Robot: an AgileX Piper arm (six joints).
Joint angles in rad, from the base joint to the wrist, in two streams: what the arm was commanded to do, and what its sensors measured. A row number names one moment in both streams.
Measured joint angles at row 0:
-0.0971, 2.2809, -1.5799, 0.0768, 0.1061, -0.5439
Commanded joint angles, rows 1 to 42:
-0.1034, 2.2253, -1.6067, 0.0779, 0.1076, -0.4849
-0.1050, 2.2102, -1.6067, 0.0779, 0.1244, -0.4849
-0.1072, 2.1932, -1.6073, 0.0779, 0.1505, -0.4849
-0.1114, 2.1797, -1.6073, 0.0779, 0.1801, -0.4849
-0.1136, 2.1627, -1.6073, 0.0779, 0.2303, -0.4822
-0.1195, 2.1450, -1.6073, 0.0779, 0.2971, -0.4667
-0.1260, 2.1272, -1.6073, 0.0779, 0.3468, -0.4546
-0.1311, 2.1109, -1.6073, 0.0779, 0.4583, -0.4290
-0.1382, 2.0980, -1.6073, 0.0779, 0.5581, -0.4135
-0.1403, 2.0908, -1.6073, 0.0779, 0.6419, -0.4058
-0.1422, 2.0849, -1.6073, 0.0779, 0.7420, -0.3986
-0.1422, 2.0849, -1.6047, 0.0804, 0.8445, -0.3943
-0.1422, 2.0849, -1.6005, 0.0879, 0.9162, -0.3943
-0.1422, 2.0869, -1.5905, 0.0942, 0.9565, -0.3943
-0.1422, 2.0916, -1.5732, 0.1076, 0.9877, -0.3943
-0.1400, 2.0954, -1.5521, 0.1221, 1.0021, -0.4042
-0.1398, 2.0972, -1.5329, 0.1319, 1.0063, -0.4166
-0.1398, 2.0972, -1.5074, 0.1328, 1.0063, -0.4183
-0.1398, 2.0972, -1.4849, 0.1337, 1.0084, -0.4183
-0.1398, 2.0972, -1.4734, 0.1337, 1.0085, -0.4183
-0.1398, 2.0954, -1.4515, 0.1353, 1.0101, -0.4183
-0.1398, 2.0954, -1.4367, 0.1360, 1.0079, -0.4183
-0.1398, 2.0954, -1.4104, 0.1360, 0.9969, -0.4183
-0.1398, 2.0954, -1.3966, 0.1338, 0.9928, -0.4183
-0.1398, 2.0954, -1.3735, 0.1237, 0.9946, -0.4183
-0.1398, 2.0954, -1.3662, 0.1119, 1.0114, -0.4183
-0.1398, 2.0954, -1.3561, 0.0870, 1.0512, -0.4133
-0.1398, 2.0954, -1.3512, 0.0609, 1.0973, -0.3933
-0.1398, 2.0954, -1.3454, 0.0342, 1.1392, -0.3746
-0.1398, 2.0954, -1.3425, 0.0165, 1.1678, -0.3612
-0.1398, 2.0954, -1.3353, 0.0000, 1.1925, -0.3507
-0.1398, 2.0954, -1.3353, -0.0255, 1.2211, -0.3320
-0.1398, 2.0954, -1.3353, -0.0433, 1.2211, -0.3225
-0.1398, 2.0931, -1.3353, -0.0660, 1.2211, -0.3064
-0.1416, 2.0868, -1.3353, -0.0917, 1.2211, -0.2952
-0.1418, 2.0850, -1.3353, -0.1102, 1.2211, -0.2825
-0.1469, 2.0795, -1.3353, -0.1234, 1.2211, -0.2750
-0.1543, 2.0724, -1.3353, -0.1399, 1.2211, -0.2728
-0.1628, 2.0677, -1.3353, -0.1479, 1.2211, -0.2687
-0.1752, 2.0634, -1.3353, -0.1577, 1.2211, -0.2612
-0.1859, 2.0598, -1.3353, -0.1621, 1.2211, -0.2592
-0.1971, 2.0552, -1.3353, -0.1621, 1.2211, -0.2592
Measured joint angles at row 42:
-0.1550, 2.0789, -1.3401, -0.1288, 1.2185, -0.2733
